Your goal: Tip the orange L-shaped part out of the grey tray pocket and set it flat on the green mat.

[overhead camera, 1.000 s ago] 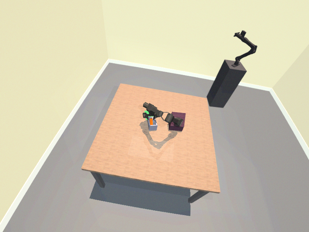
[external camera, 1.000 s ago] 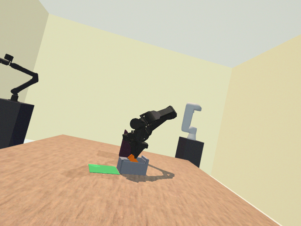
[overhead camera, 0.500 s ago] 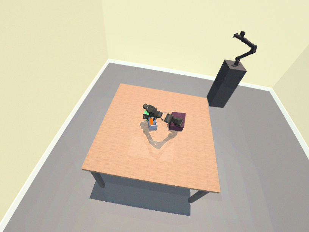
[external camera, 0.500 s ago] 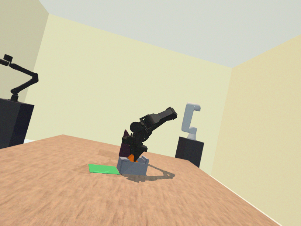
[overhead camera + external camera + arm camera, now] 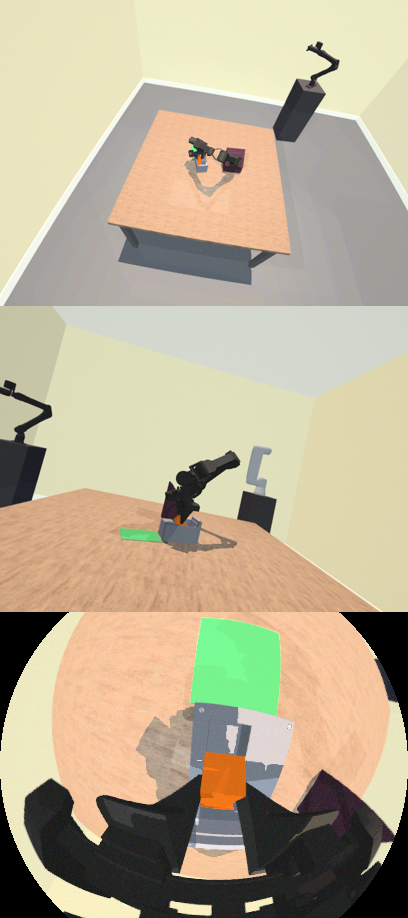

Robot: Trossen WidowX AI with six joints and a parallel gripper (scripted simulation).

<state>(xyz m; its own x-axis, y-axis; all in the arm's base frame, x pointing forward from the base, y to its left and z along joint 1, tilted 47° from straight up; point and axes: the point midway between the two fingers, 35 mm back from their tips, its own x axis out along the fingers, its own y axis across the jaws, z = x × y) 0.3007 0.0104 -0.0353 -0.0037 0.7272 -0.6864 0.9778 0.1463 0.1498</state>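
The orange L-shaped part lies 30 mm to the left of my gripper tip, 30 mm below it and 20 mm behind it. The rest, counted from my gripper tip: green mat: 140 mm to the right, 80 mm below, 10 mm ahead.
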